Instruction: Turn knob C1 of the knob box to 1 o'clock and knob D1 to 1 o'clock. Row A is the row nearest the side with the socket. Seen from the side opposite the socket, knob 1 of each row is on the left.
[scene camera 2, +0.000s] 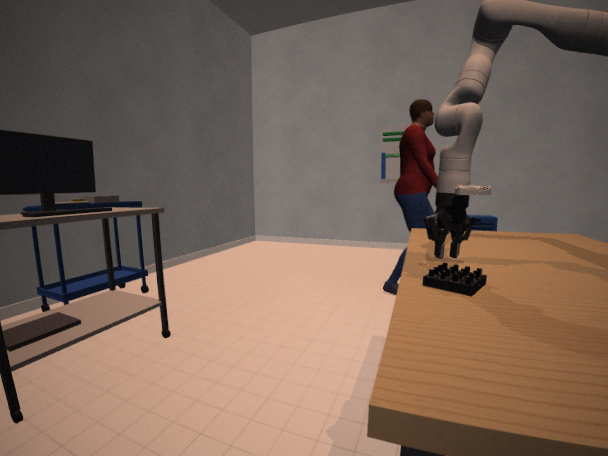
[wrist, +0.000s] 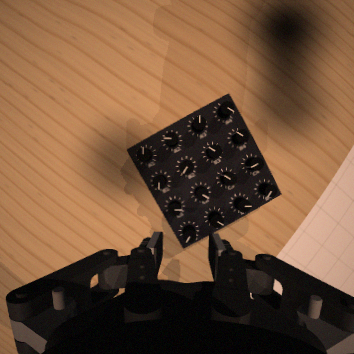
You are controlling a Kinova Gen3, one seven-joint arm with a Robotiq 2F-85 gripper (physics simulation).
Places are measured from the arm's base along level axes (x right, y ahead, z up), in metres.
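Pixels of known places: gripper, fingertip midpoint: (scene camera 2: 446,257) (wrist: 185,243).
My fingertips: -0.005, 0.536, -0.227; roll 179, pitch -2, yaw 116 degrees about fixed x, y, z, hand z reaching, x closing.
Ahead of a thing's pixels: the offset from my fingertips to its middle, as dx, dy, dz. Level surfaces: height alone.
The black knob box @(-0.059, -0.008, -0.031) (scene camera 2: 455,284) (wrist: 195,177) lies on the wooden table, turned at an angle in the wrist view, with row A at its upper-left edge. Knob C1 @(-0.018, -0.020, -0.020) (wrist: 175,206) has its white pointer toward the image's right, about 4 o'clock on the box. Knob D1 @(-0.004, +0.003, -0.020) (wrist: 189,230), at the box's lowest corner, has its pointer toward the lower left, about 8 o'clock. My gripper (scene camera 2: 446,255) (wrist: 185,243) is partly open and empty, pointing down. It hangs above the box's level in the scene view, apart from the knobs. The socket is not discernible.
The table @(dz -0.051) (scene camera 2: 475,370) (wrist: 65,125) has its left edge near the box. A person in a red shirt (scene camera 2: 416,160) stands behind the table, close to the arm. A desk with a monitor (scene camera 2: 45,162) and a blue cart (scene camera 2: 95,284) stand at the left.
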